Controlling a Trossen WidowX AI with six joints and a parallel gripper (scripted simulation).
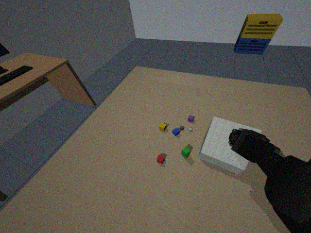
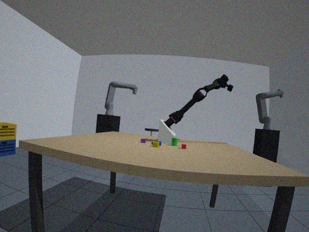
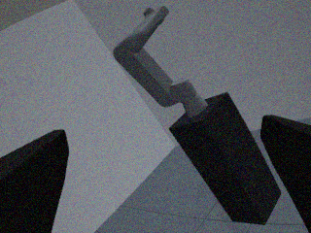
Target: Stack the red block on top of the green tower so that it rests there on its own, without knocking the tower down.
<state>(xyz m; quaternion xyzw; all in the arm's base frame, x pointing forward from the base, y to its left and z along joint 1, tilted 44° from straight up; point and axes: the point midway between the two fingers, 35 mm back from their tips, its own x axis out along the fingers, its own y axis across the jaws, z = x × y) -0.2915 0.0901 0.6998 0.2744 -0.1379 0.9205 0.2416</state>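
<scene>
The red block is 590 mm below my gripper tip, 580 mm ahead of it and 410 mm to the right of it. Also, from my gripper tip: purple block (710 mm to the right, 590 mm below, 510 mm ahead); blue block (590 mm below, 580 mm to the right, 570 mm ahead); yellow block (650 mm ahead, 590 mm to the right, 590 mm below).
</scene>
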